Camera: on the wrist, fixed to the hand. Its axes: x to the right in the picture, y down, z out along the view.
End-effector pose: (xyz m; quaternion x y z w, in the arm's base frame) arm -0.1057 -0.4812 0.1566 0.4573 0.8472 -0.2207 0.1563
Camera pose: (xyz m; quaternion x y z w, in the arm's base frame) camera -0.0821 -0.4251 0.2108 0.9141 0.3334 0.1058 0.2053
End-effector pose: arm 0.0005 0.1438 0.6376 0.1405 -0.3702 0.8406 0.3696
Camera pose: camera -0.0229 0.1827 0.5699 0.3035 0.4072 -0.8246 0.2491
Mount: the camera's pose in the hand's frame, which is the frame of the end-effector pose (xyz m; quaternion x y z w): 0.0017 0.0345 -0.0738 -0.1142 0.1283 0.6838 0.7092
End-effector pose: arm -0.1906 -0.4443 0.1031 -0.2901 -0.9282 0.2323 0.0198
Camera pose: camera -0.1611 -0.3874 0.1534 0.8725 0.4839 -0.0351 0.0588
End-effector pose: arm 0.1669 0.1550 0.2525 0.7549 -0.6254 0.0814 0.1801
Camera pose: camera 0.1412 0.1757 0.3270 0.0767 -0.9459 0.2063 0.2385
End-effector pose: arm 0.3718 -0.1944 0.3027 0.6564 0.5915 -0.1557 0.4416
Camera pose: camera 0.3803 -0.1338 0.3565 0.8395 0.0451 0.3433 0.4187
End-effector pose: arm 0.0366 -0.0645 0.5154 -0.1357 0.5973 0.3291 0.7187
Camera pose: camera -0.0420 -0.0816 0.5022 0.1879 0.5710 0.7756 0.1925
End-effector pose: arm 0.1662 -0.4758 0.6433 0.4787 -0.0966 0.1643 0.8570
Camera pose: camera 0.1555 -0.3958 0.6325 0.1545 -0.3047 0.7529 0.5625
